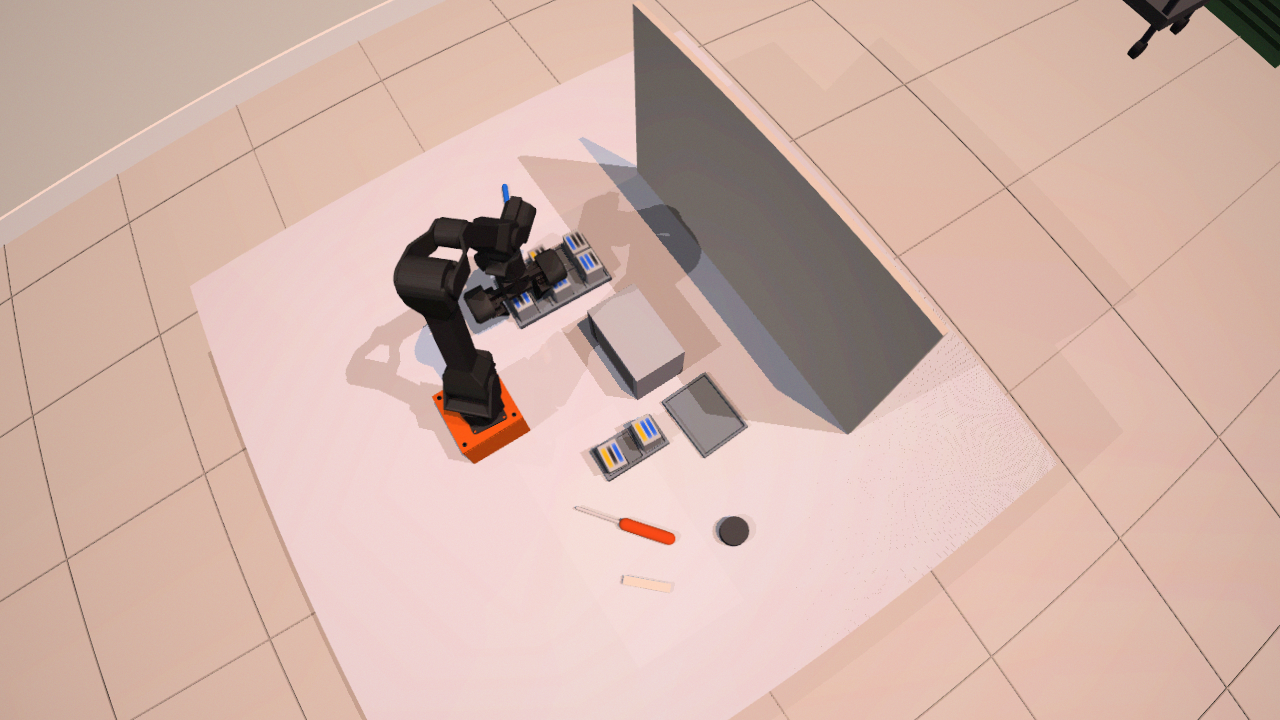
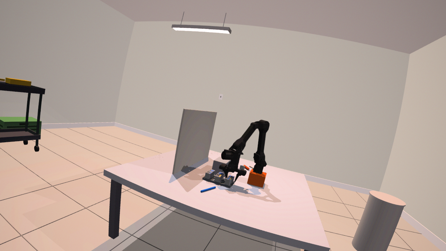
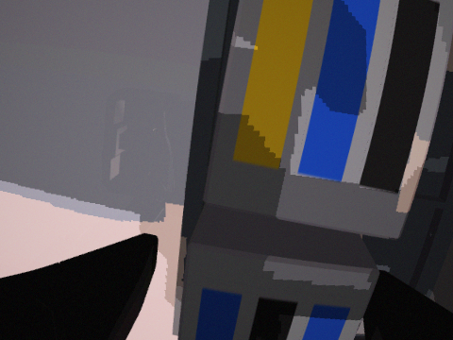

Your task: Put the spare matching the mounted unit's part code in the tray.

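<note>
Right now the dark flat tray is 350 mm to the right of my gripper tip, 200 mm ahead of it and 10 mm below it. The rest, counted from my gripper tip: grey mounted unit: 170 mm to the right, 150 mm ahead, 30 mm above; then grey spare block: 20 mm above; then blue pen: 230 mm to the left, 60 mm ahead, 10 mm below.
</note>
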